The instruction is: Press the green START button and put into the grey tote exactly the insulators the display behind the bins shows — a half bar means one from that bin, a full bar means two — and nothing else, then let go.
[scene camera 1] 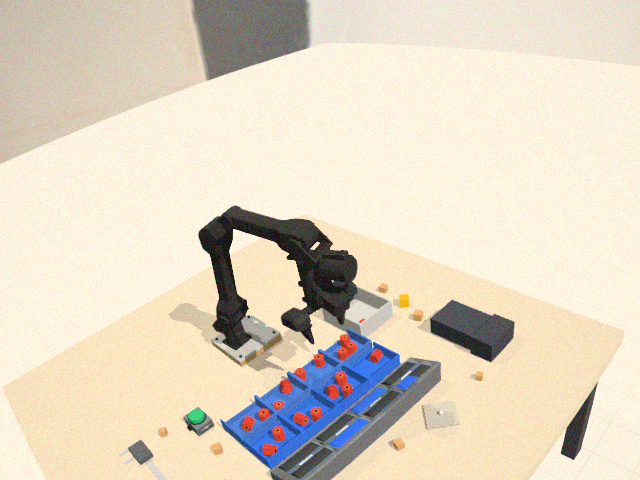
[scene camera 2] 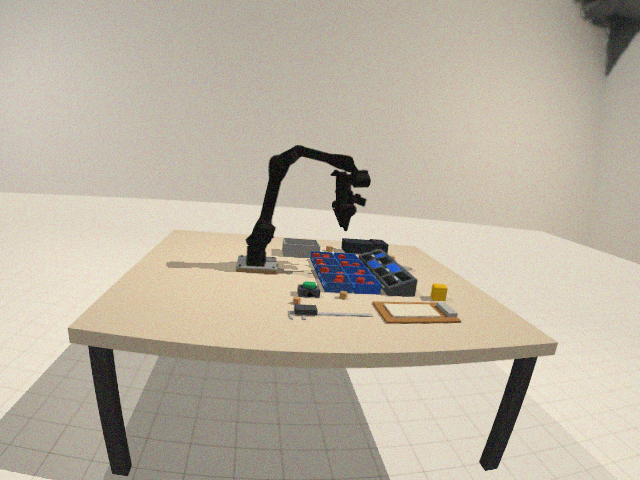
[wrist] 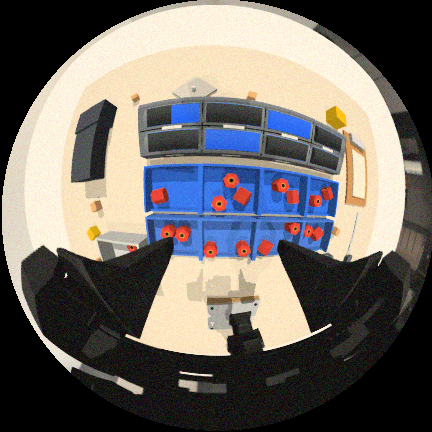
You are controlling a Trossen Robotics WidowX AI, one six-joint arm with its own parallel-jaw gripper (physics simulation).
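Frame: origin at the arm's base, x ahead, y left, z up, level; metres.
Where they show: gripper, fingertip midpoint: (scene camera 1: 327,334) (scene camera 2: 343,229) (wrist: 226,244); arm's base, link origin: (scene camera 1: 237,339) (scene camera 2: 255,263) (wrist: 239,317).
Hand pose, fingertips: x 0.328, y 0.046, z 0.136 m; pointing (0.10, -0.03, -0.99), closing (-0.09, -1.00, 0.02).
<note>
Things, the pixels of their top centre, and the offset from my fingertips.
- grey tote, top centre: (wrist: 121,270) (scene camera 1: 356,303) (scene camera 2: 301,241) dy +0.230, dx -0.114, dz -0.104 m
- red insulator, top centre: (wrist: 131,247) (scene camera 1: 364,321) dy +0.197, dx -0.064, dz -0.127 m
- green button, top centre: (scene camera 1: 195,413) (scene camera 2: 309,282) dy -0.309, dx -0.179, dz -0.118 m
- black box, top centre: (scene camera 1: 471,320) (wrist: 81,140) (scene camera 2: 365,240) dy +0.318, dx +0.204, dz -0.102 m
- grey plate, top centre: (scene camera 1: 440,411) (wrist: 193,86) dy +0.041, dx +0.282, dz -0.143 m
- clipboard, top centre: (scene camera 2: 417,307) (wrist: 361,170) dy -0.471, dx +0.116, dz -0.140 m
- caliper-like tool, top centre: (scene camera 1: 148,470) (scene camera 2: 333,310) (wrist: 355,244) dy -0.488, dx -0.146, dz -0.139 m
My gripper (scene camera 1: 326,333) (scene camera 2: 345,227) (wrist: 226,244) is open and empty, high above the near row of blue bins (scene camera 1: 362,366) (wrist: 180,179). Red insulators lie in all eight bins; the second near bin, between the fingertips in the wrist view, holds two (wrist: 210,250) (wrist: 243,248). The grey tote (scene camera 1: 377,317) (scene camera 2: 300,249) (wrist: 120,236) holds a red insulator (scene camera 1: 361,320) (wrist: 131,247); a finger partly hides the tote in the wrist view. The display (scene camera 1: 372,426) (wrist: 202,114) shows, from the left in the wrist view, far row half, empty, full, empty; near row empty, full, empty, empty. The green button (scene camera 1: 196,415) (scene camera 2: 309,284) stands beside the bins.
A black box (scene camera 1: 467,328) (scene camera 2: 361,245) (wrist: 92,145) stands beyond the tote end. A grey plate (scene camera 1: 440,414) (wrist: 195,87) lies behind the display. A clipboard (scene camera 2: 379,311) (wrist: 348,175), a caliper-like tool (scene camera 1: 141,452) (scene camera 2: 306,310), small wooden cubes and yellow blocks lie around the bins.
</note>
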